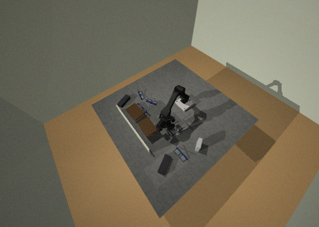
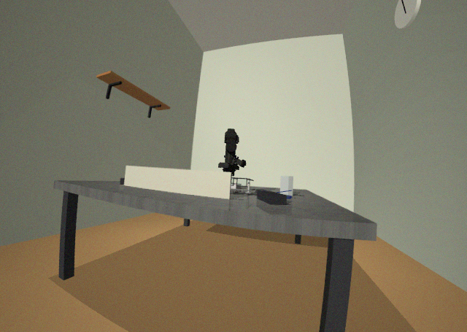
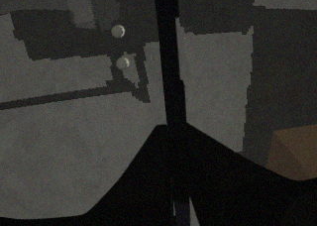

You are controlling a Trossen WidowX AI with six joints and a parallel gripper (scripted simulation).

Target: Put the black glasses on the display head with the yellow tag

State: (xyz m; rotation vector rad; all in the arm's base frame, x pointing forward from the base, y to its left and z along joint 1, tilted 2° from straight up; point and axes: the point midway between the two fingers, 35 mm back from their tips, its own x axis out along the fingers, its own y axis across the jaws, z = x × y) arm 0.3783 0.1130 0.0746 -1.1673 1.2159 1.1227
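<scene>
Now: the white stand 11 cm to the left of my gripper tip, 6 cm behind it and 4 cm below it. The rest, counted from my gripper tip: brown head (11 cm ahead, 10 cm to the right); long white board (24 cm ahead, 22 cm to the right, 1 cm below); white box (32 cm to the left, 11 cm behind).
</scene>
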